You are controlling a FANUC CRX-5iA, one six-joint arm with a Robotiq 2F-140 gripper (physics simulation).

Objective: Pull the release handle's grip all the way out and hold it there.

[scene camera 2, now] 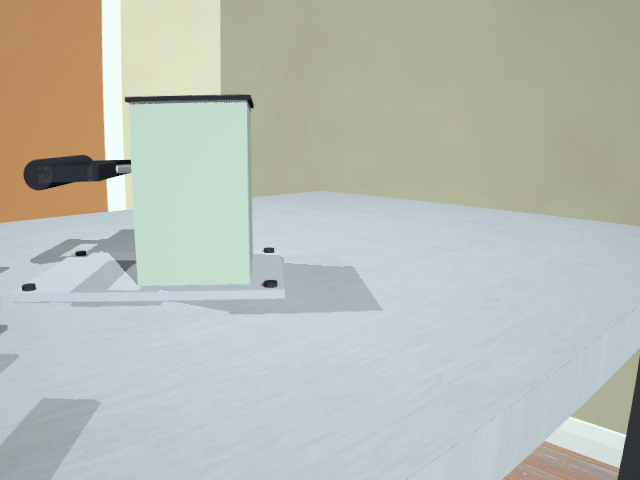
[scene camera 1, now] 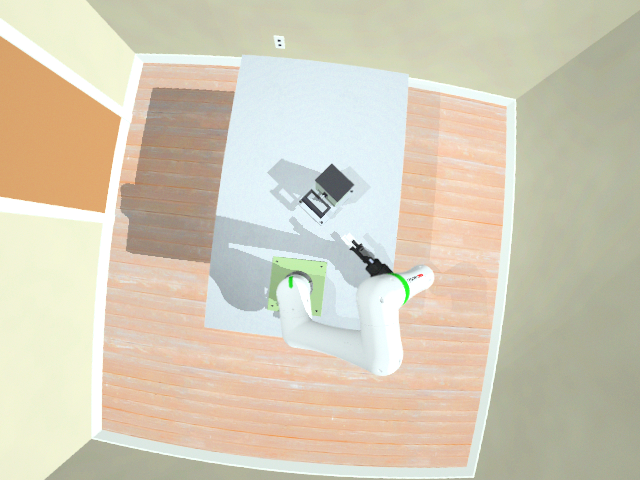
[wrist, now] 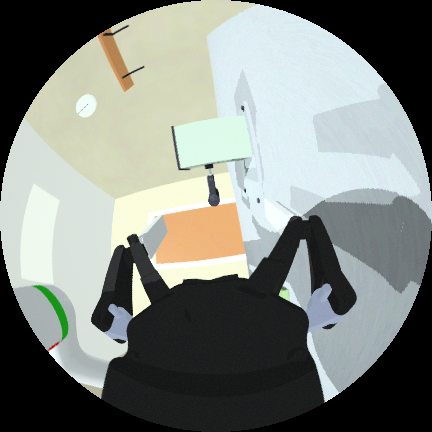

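The release handle's black grip (scene camera 1: 315,206) (scene camera 2: 38,174) (wrist: 213,200) sticks out sideways from a pale green housing (scene camera 1: 338,186) (scene camera 2: 191,191) (wrist: 212,142) with a dark top. A short stretch of silver rod (scene camera 2: 124,168) shows between the grip's frame and the housing. The housing stands on a bolted base plate (scene camera 2: 206,295). My gripper (scene camera 1: 351,240) (wrist: 213,215) is wide open with nothing between its fingers. It is apart from the grip, toward the arm's side of the handle. In the wrist view the grip lies beyond the fingertips, between the two fingers' directions. The gripper does not show in scene camera 2.
The handle's unit stands on a pale table (scene camera 1: 310,113) (scene camera 2: 413,310). The arm (scene camera 1: 382,330) rises from a green mounting plate (scene camera 1: 317,273) on the same table and bends out to the right. A wall shelf (wrist: 116,60) and a round clock (wrist: 86,105) show in the wrist view.
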